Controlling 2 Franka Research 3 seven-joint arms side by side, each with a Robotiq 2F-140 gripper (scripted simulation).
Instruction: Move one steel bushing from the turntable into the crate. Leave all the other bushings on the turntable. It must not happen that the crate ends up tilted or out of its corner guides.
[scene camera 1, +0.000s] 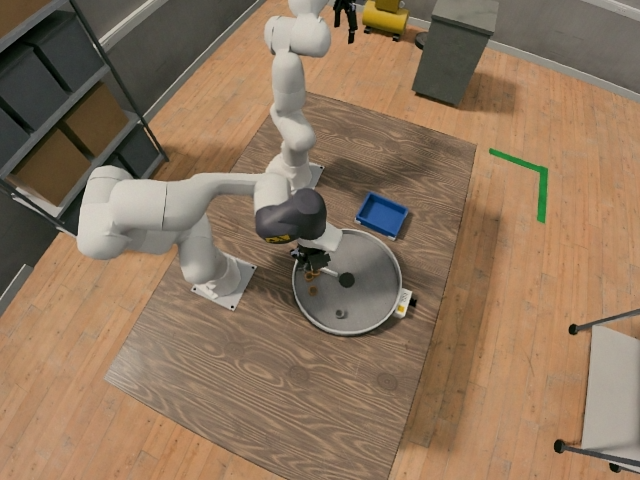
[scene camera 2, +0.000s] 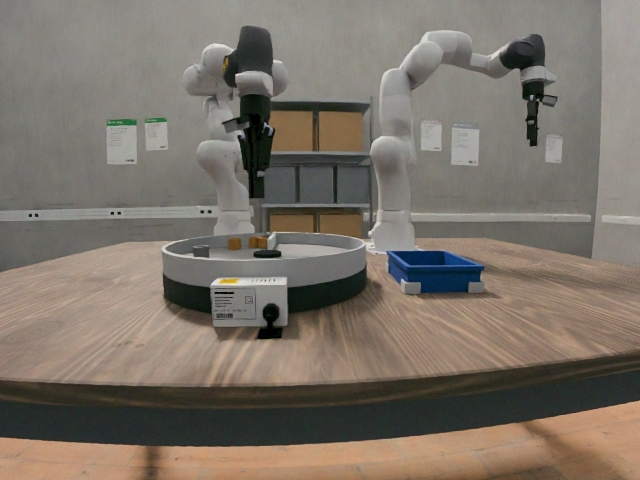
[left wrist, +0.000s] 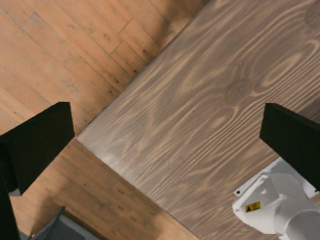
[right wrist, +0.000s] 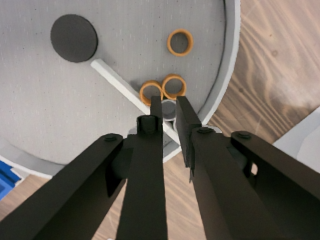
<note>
In view: the left gripper (scene camera 2: 532, 142), the right gripper (scene camera 2: 256, 198) and a blue crate (scene camera 2: 433, 279).
The blue crate also shows in scene camera 1 (scene camera 1: 377, 209). The left gripper also shows in the left wrist view (left wrist: 168, 119). The right gripper shows as well in the right wrist view (right wrist: 168, 111). The left wrist view misses the blue crate: it is out of frame.
</note>
